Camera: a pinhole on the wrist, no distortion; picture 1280 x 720 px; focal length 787.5 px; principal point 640.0 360.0 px. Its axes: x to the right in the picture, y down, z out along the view. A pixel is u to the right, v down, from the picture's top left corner.
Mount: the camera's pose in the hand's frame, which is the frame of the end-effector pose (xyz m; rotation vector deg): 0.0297 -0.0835 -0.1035 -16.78 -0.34 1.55
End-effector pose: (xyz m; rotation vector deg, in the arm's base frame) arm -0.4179 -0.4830 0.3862 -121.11 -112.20 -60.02
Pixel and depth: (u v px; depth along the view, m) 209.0 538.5 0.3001
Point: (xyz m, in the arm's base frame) -0.2844 -0.5335 0.2133
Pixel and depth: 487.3 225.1 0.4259
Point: -0.3076 -0.3654 0.0966
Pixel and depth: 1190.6 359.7 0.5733
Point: -0.1659 0.0804 0.3012
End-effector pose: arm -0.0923 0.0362 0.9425 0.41 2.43 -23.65
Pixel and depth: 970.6 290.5 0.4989
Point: 0.1481 -0.0421 1.3193
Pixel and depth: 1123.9 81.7 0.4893
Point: 0.1862 -0.1937 1.3437
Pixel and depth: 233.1 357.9 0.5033
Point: -0.2711 0.1734 1.3303
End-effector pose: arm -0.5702 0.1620 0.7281 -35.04 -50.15 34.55
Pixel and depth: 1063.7 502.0 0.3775
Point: -0.6769 0.4423 0.8952
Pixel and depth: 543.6 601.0 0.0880
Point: -0.5315 0.1457 0.7464
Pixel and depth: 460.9 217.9 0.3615
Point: -0.8055 0.1563 0.8613
